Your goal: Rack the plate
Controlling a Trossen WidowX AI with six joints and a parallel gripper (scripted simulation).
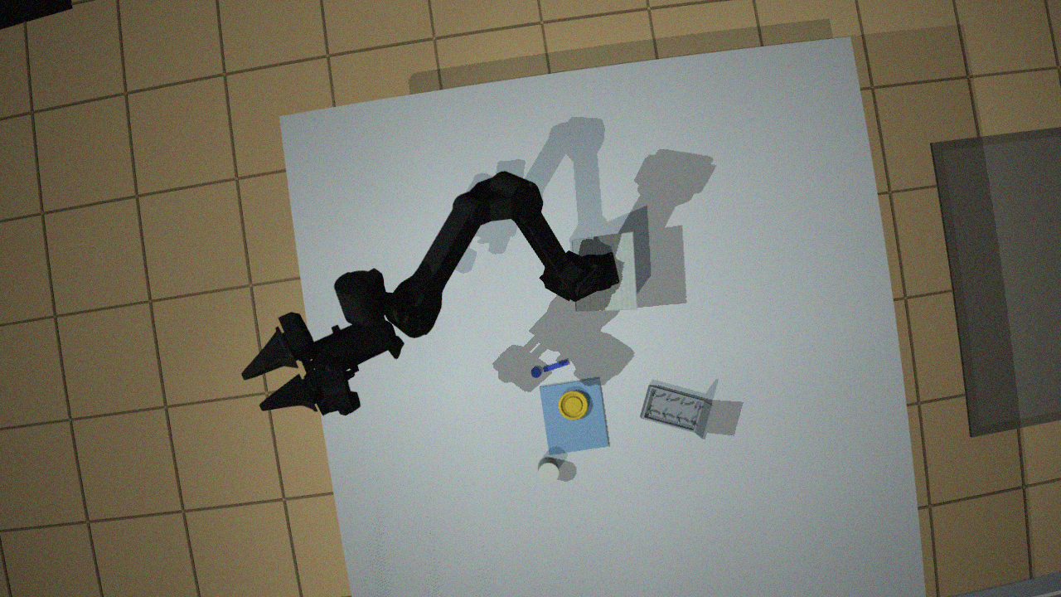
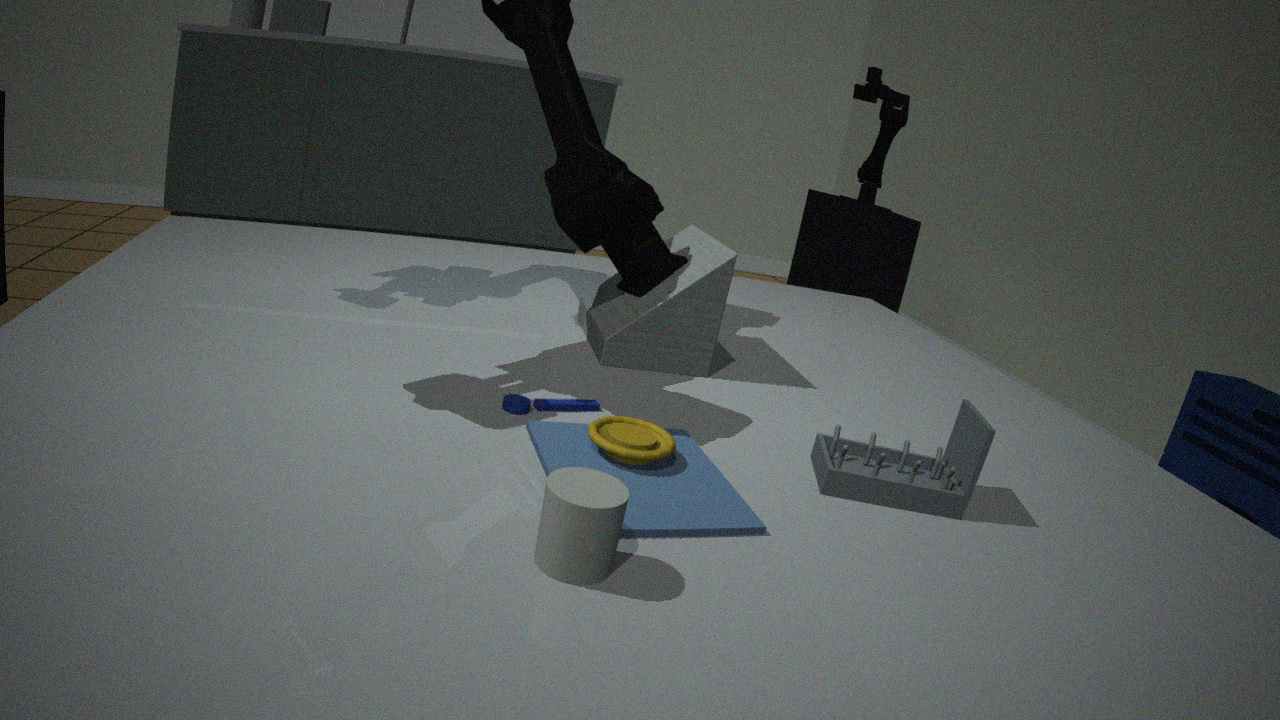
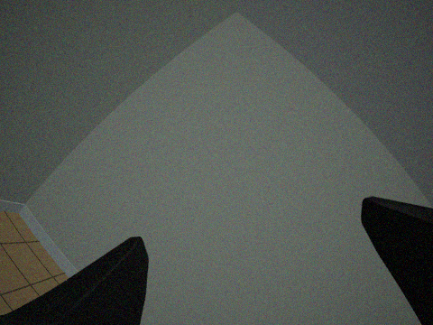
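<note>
My gripper tip is 19 cm short of the yellow plate, 45 cm to the right of it and 49 cm above it. From my gripper tip the other things lie so: beige cylinder (32 cm ahead, 37 cm to the left, 48 cm below); then blue spoon (11 cm ahead, 41 cm to the left, 50 cm below); then light blue mat (22 cm ahead, 44 cm to the left, 50 cm below).
</note>
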